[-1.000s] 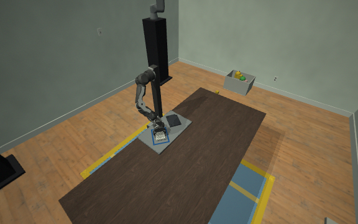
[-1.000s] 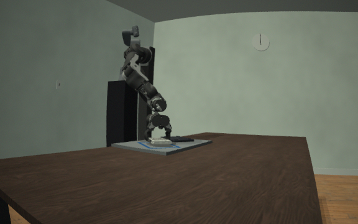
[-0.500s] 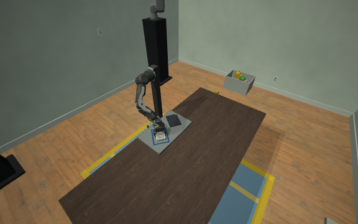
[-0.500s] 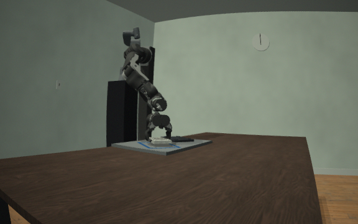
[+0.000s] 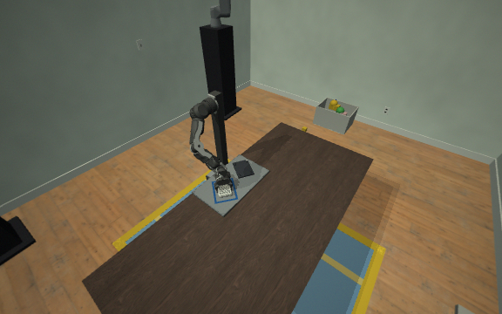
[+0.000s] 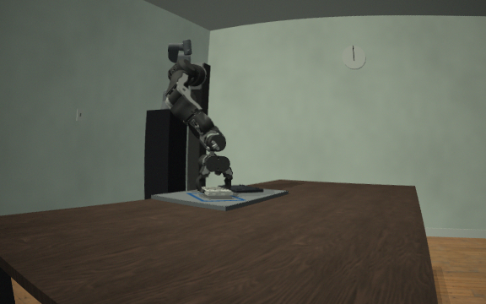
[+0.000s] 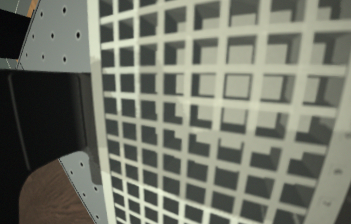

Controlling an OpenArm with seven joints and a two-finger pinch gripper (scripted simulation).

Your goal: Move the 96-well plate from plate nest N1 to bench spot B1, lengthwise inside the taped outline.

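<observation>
My gripper is now right at the white 96-well plate. From my hand the other things lie so: black plate nest (24 cm to the left, 1 cm below, 1 cm behind).
</observation>
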